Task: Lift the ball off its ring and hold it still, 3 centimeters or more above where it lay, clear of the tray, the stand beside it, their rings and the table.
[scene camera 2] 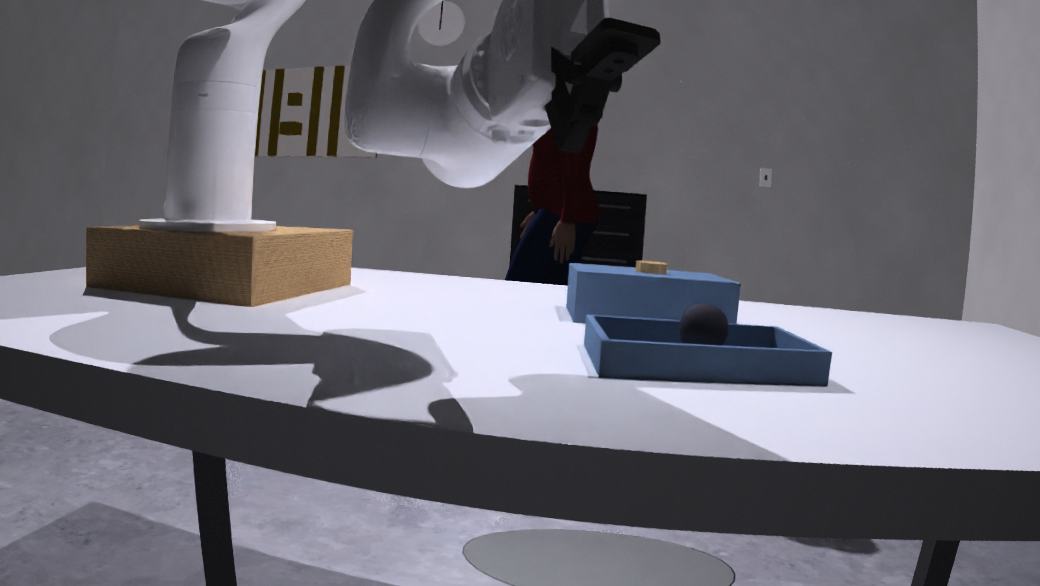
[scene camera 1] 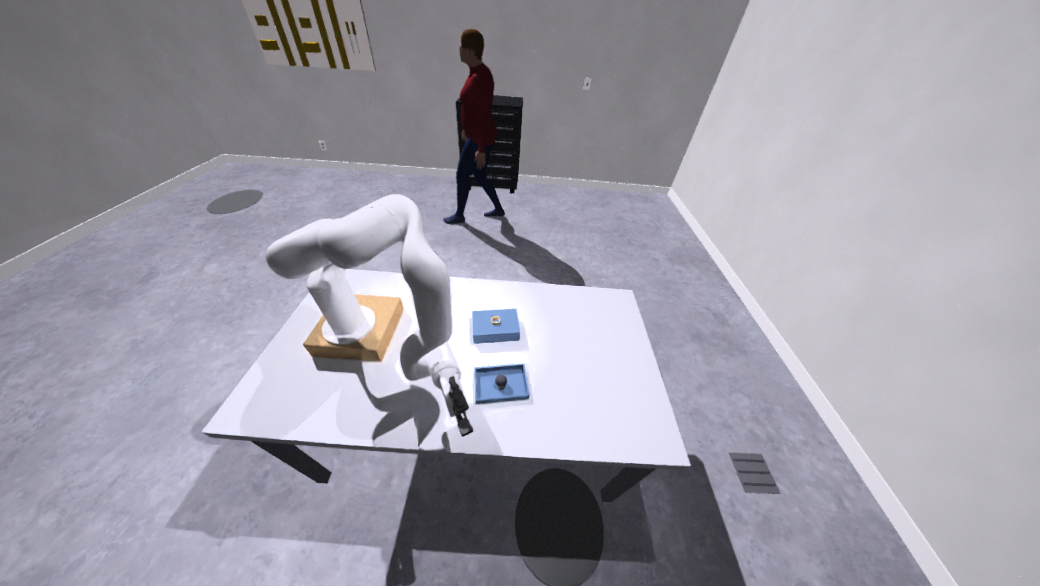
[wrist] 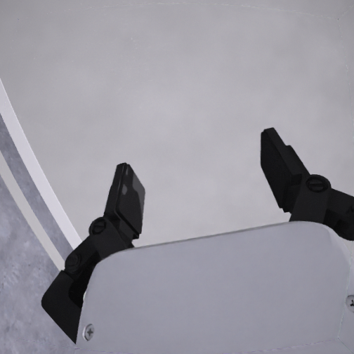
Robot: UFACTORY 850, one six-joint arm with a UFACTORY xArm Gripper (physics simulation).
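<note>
A dark ball [scene camera 1: 500,380] [scene camera 2: 703,324] rests inside the blue tray [scene camera 1: 502,398] [scene camera 2: 713,366]. The ring under it cannot be made out. The blue stand [scene camera 1: 495,337] [scene camera 2: 611,294] is a closed block behind the tray, with an orange-yellow ring [scene camera 1: 495,323] [scene camera 2: 651,267] on top. My gripper [scene camera 1: 462,419] [scene camera 2: 590,94] [wrist: 195,161] is open and empty, its black fingers wide apart. It is high above the table, to the left of the tray in scene camera 1, and tilted away from pointing straight down. The ball does not show in the wrist view.
The arm's base stands on a wooden block [scene camera 1: 389,323] [scene camera 2: 167,265] at the left of the white table [scene camera 1: 596,349] [scene camera 2: 436,305]. A person [scene camera 1: 477,109] [scene camera 2: 564,181] is on the floor behind the table, beside a black drawer cabinet [scene camera 1: 507,101] [scene camera 2: 631,200].
</note>
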